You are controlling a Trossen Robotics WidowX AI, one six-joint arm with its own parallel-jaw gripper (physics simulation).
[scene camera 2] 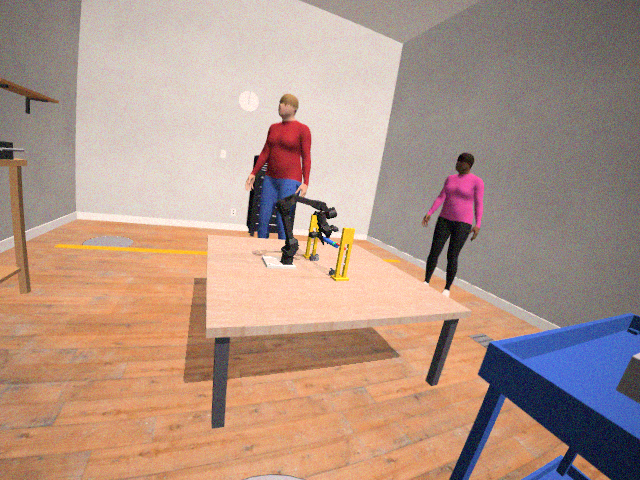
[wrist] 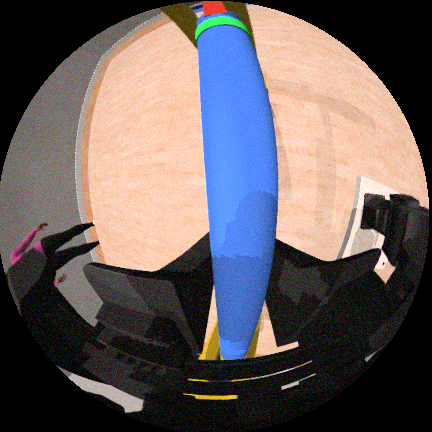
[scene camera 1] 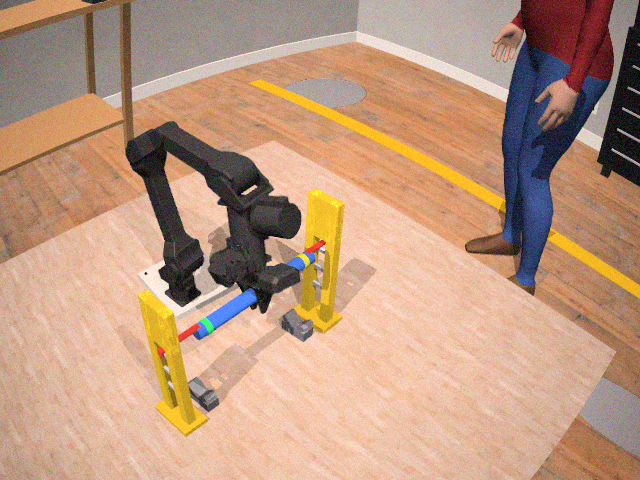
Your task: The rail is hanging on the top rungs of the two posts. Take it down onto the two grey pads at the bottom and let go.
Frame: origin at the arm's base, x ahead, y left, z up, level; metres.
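Where they show: gripper, fingertip midpoint: (scene camera 2: 325,244) (wrist: 233,234) (scene camera 1: 259,311); arm's base, origin of the base link: (scene camera 2: 286,263) (wrist: 372,211) (scene camera 1: 182,293).
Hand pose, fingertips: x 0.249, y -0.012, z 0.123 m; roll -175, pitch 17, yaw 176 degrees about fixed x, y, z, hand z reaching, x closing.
Things, the pixels of their centre, and the offset from my fingertips. "spot": a spot on its surface instead. Level surfaces: height alone.
- rail, body centre: (wrist: 241,270) (scene camera 1: 255,293) (scene camera 2: 324,239) 0.011 m back, 0.003 m left, 0.035 m up
- yellow left post, surface spot: (scene camera 1: 161,320) spot: 0.016 m ahead, 0.234 m right, 0.149 m up
- right post, surface spot: (scene camera 1: 324,212) spot: 0.008 m ahead, 0.166 m left, 0.135 m up
- right pad, body centre: (scene camera 1: 297,324) 0.000 m ahead, 0.115 m left, 0.119 m down
- wooden table, its level: 0.141 m down
The rail (scene camera 1: 227,314) (scene camera 2: 330,241) (wrist: 240,140) is a blue tube with green and yellow bands and thin red ends. It spans the yellow left post (scene camera 1: 161,320) and right post (scene camera 1: 324,212), its ends inside their slots at about the height of the top rungs. Whether they touch the rungs is too small to tell. My gripper (scene camera 1: 258,295) (wrist: 233,234) is shut on the blue tube, nearer the yellow-banded end. Grey rungs show lower in the slots. The two grey pads, left pad (scene camera 1: 203,393) and right pad (scene camera 1: 298,324), stand at the post feet, below the rail.
The arm's white base plate (scene camera 1: 149,281) (scene camera 2: 271,262) is behind the rail on the wooden table (scene camera 1: 439,372) (scene camera 2: 310,304). A person in red (scene camera 2: 288,149) and one in pink (scene camera 2: 462,196) stand beyond it. A blue cart (scene camera 2: 563,395) is at the lower right in scene camera 2.
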